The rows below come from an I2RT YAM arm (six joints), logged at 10 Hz.
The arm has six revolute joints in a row. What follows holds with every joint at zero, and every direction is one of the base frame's.
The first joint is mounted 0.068 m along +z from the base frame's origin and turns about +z.
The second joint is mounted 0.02 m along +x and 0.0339 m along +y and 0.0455 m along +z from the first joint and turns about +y.
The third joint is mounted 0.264 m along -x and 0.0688 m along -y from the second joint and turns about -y.
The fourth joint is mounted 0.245 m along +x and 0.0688 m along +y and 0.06 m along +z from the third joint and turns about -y.
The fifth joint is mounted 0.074 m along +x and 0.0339 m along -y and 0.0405 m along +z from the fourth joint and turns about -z.
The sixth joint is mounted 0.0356 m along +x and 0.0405 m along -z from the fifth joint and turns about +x.
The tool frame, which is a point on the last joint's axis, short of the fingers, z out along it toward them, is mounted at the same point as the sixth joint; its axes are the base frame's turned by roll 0, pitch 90 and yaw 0 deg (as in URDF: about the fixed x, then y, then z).
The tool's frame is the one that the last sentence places.
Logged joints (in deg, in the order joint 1, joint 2, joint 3, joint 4, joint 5, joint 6), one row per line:
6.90, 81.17, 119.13, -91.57, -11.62, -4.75
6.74, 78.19, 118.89, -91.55, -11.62, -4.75
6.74, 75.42, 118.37, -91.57, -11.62, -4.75
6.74, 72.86, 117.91, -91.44, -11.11, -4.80
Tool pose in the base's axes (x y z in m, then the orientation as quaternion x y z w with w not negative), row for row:
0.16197, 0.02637, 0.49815, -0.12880, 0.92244, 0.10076, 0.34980
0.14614, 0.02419, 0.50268, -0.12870, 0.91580, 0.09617, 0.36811
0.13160, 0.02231, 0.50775, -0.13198, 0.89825, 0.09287, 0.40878
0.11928, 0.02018, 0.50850, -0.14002, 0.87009, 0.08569, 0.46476
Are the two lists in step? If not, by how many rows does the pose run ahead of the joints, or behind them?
The pose runs 2 rows ahead of the joints: the pose in row i belongs to the joints in row i + 2.
